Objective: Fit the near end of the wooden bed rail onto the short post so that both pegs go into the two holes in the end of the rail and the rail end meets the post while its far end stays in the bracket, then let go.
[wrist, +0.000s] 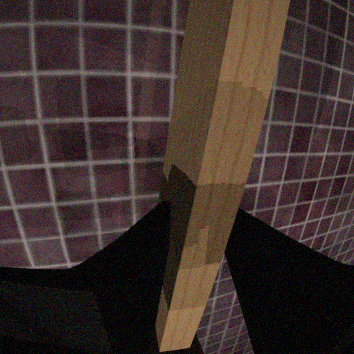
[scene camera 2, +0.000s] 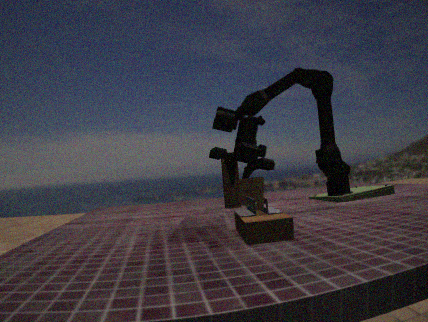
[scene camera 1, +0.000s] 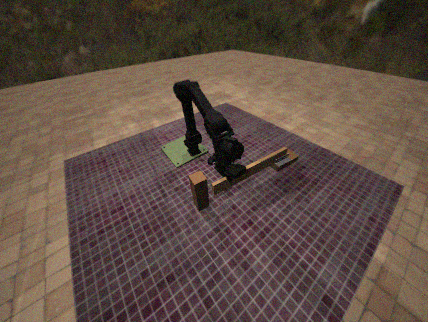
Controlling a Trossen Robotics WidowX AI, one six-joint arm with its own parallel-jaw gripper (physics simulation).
Labels:
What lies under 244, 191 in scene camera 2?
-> A wooden bed rail.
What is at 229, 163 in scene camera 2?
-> My gripper.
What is my gripper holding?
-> A wooden bed rail.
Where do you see a wooden bed rail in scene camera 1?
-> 220, 185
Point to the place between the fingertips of my gripper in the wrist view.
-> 194, 209

